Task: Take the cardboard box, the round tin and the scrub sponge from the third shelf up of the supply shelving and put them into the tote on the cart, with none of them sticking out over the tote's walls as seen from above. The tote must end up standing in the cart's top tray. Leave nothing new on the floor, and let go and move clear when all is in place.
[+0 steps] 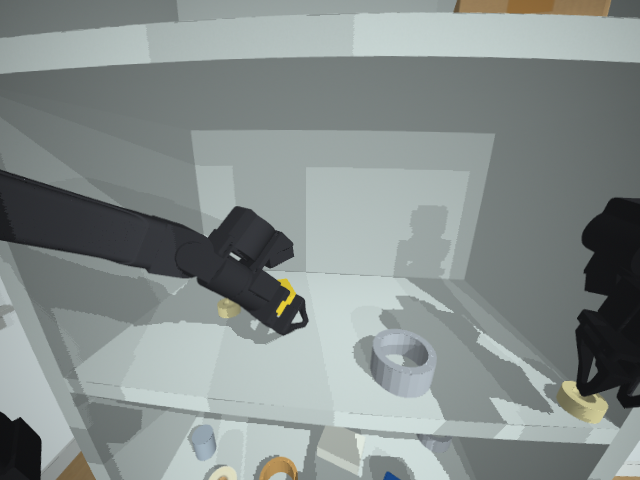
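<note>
A yellow block (286, 288), possibly the scrub sponge, shows in part behind my left gripper (298, 321) over the middle shelf (268, 374). That gripper is open, tilted down to the right, and hides most of the block. My right gripper (603, 396) is partly open and empty at the shelf's right front, over a pale yellow ring (576, 405). Part of a brown cardboard box (578, 7) shows on the shelf above. I cannot tell which object is the round tin. The tote and cart do not show.
A thick grey ring (405, 382) stands right of centre; a small pale yellow round piece (227, 308) lies beside the left arm. The upper shelf edge (258, 43) spans the top. Below are a blue-grey cylinder (203, 442), an orange ring (279, 460) and an off-white block (338, 450).
</note>
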